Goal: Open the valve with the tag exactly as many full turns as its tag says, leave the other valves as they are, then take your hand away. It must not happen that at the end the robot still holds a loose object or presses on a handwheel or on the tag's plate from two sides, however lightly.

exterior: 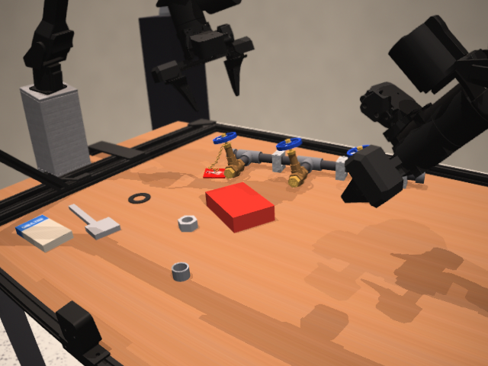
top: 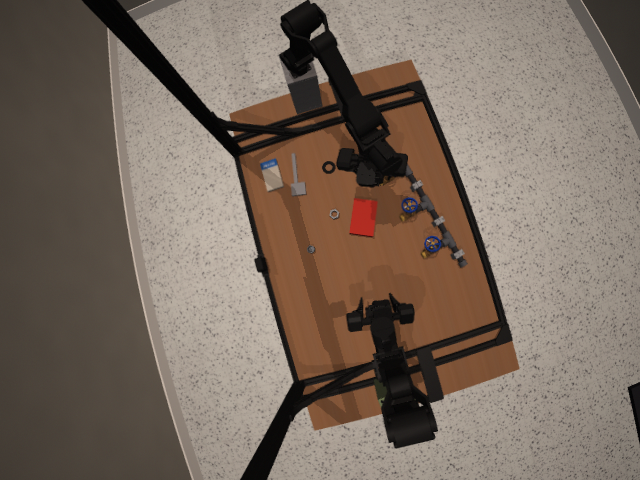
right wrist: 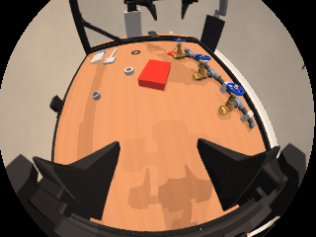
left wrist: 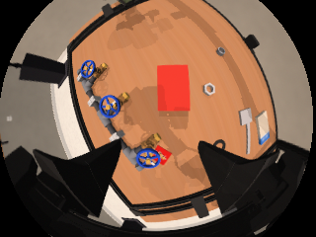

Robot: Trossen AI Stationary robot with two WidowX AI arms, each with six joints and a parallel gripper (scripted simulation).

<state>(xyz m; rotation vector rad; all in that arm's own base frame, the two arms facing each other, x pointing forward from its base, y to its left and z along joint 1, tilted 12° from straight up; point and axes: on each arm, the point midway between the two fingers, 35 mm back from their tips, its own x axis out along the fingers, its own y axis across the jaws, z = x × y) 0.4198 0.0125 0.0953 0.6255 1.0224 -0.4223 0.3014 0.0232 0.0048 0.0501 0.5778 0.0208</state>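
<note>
Now: left hand 6 cm short of the red tag, 8 cm to the right of it and 21 cm above it. Round my left hand: box (31 cm behind, 16 cm to the left, 21 cm below); then red block (5 cm behind, 9 cm to the right, 20 cm below); then grey t-shaped piece (23 cm behind, 12 cm to the left, 21 cm below).
</note>
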